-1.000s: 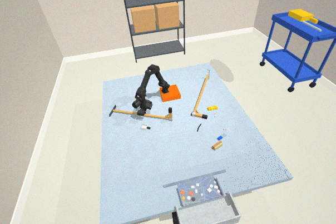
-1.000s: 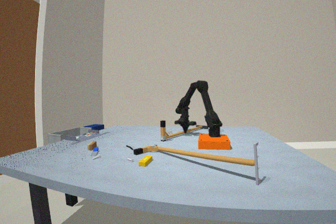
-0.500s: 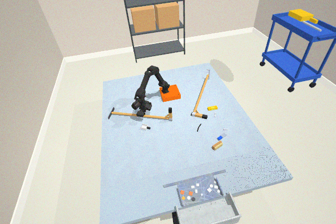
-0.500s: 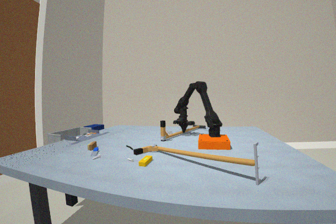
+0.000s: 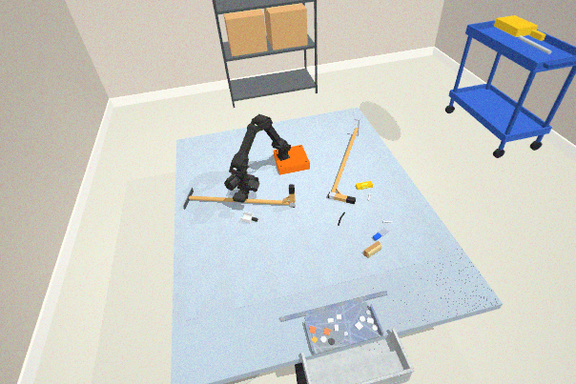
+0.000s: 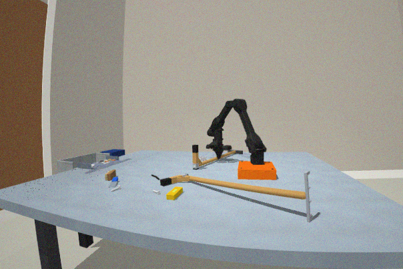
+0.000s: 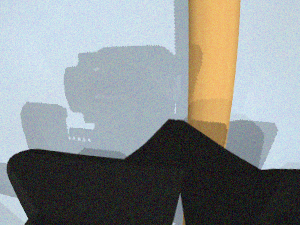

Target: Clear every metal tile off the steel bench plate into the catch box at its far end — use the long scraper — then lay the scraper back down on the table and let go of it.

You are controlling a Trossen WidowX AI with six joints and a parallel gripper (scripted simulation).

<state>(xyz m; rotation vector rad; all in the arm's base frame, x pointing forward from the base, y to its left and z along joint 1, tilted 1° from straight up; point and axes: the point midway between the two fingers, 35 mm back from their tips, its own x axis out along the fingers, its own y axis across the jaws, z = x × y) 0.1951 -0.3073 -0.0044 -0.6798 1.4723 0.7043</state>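
The scraper is 30 mm to the right of my gripper tip and 50 mm above it. Round my gripper tip: white-and-black piece: 140 mm ahead, 30 mm to the right, 10 mm below; then yellow block: 210 mm ahead, 610 mm to the left; then black curved strip: 340 mm ahead, 380 mm to the left, 10 mm below.
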